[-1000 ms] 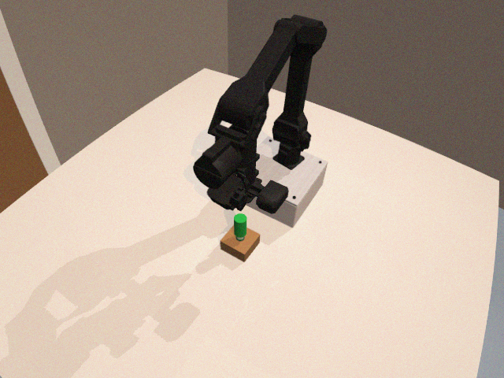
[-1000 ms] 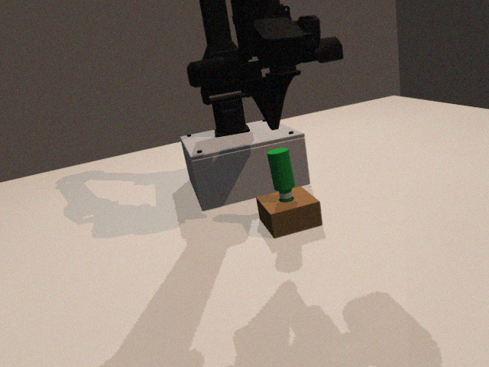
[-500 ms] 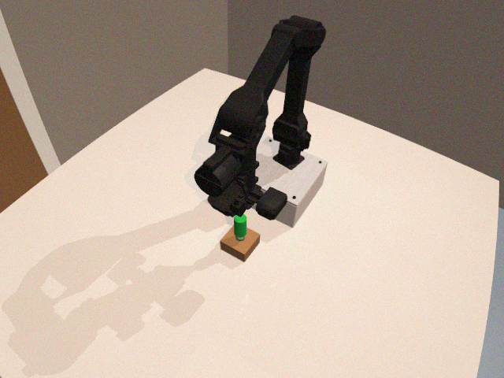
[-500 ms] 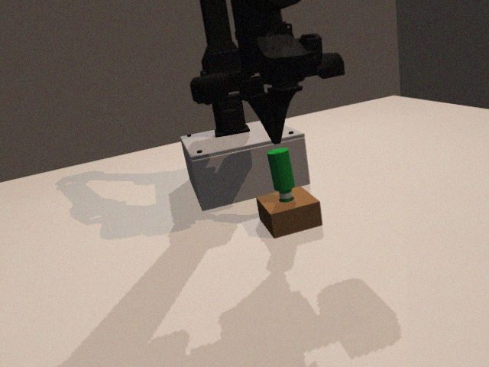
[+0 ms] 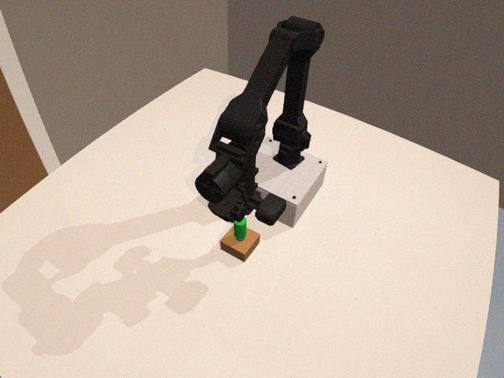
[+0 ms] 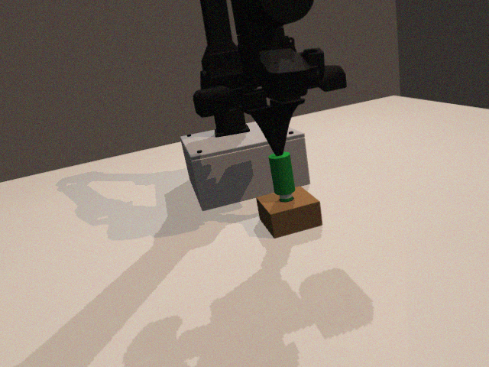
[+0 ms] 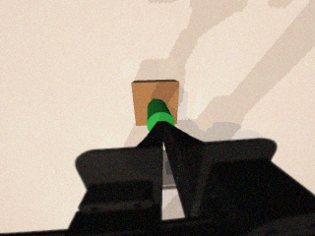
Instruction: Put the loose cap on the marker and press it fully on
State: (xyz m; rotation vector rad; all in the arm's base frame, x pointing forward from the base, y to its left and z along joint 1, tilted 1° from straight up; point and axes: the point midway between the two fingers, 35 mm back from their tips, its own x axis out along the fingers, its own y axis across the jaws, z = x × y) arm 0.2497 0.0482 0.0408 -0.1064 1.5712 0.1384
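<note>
Right now my gripper tip is 30 mm above the green cap. Also, from my gripper tip: brown holder block 80 mm below.
</note>
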